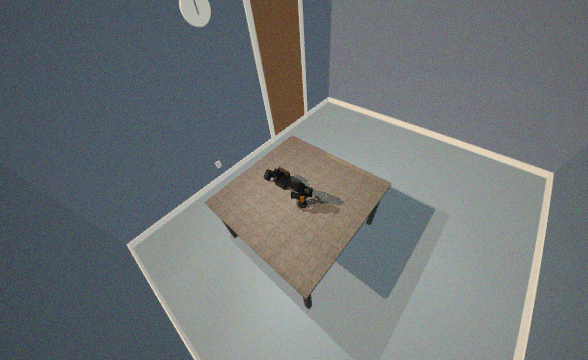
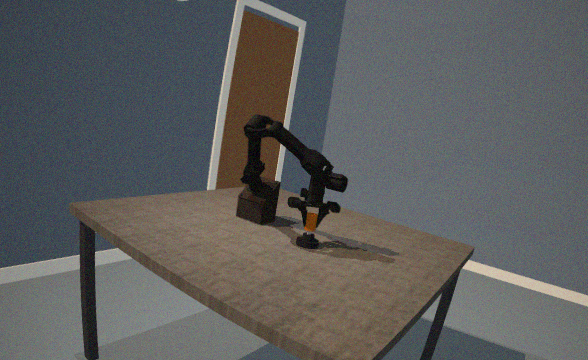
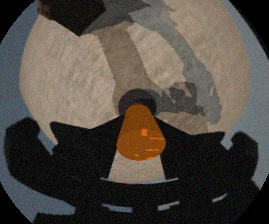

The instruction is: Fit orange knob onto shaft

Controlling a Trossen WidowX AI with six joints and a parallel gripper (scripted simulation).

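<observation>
Right now the orange knob is 3 cm above my gripper tip. The rest, counted from my gripper tip: dark round pedestal (4 cm below).
</observation>
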